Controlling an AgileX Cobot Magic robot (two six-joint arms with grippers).
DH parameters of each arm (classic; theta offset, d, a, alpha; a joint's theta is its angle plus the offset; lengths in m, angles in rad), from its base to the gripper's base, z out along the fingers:
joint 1: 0 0.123 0 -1.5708
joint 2: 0.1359 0 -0.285 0
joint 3: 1.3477 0 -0.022 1.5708
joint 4: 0 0.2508 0 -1.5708
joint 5: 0 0 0.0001 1.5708
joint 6: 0 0.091 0 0
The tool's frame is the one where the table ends.
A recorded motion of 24 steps. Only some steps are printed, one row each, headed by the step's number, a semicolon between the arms.
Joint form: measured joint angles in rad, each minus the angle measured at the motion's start. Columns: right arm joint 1, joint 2, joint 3, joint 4, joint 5, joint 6; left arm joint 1, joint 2, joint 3, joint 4, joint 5, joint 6.
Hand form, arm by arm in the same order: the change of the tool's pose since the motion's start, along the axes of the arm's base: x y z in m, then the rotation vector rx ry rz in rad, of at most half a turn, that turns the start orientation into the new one. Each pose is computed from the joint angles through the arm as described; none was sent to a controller.
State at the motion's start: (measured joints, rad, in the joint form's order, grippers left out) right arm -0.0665 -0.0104 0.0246 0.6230 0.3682 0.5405; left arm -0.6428 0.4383 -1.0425 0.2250 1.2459 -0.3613
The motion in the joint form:
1: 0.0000 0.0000 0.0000 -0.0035 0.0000 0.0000; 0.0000 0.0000 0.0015 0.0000 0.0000 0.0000
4: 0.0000 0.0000 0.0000 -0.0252 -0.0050 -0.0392; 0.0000 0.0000 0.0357 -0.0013 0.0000 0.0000
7: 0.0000 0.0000 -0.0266 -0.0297 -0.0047 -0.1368; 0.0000 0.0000 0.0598 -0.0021 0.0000 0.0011
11: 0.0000 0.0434 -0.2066 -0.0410 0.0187 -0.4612; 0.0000 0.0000 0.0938 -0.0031 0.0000 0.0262
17: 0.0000 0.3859 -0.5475 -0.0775 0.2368 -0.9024; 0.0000 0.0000 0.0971 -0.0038 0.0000 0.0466
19: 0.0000 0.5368 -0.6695 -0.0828 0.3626 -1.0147; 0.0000 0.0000 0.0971 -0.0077 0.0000 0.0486
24: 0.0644 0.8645 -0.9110 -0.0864 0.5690 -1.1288; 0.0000 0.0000 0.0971 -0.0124 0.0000 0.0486
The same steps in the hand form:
1: 0.0000 -0.0001 -0.0001 -0.0035 0.0002 -0.0003; 0.0002 -0.0001 -0.0004 0.0009 0.0012 0.0000
4: 0.0001 -0.0009 -0.0001 -0.0629 -0.0080 0.0041; 0.0035 -0.0028 -0.0092 0.0206 0.0292 -0.0008
7: -0.0005 -0.0010 0.0087 -0.1636 -0.0476 0.0238; 0.0058 -0.0046 -0.0155 0.0354 0.0485 -0.0019
11: -0.0060 0.0002 0.0642 -0.5033 -0.2082 0.0768; 0.0088 -0.0069 -0.0245 0.0745 0.0682 -0.0162
17: 0.0214 0.0063 0.1380 -0.9508 -0.1347 0.3378; 0.0090 -0.0071 -0.0254 0.0918 0.0647 -0.0278
19: 0.0416 0.0094 0.1553 -1.0357 -0.0656 0.4932; 0.0088 -0.0074 -0.0255 0.0908 0.0659 -0.0313
24: 0.0975 0.0216 0.1783 -1.0711 0.0411 0.8232; 0.0086 -0.0078 -0.0255 0.0878 0.0681 -0.0341

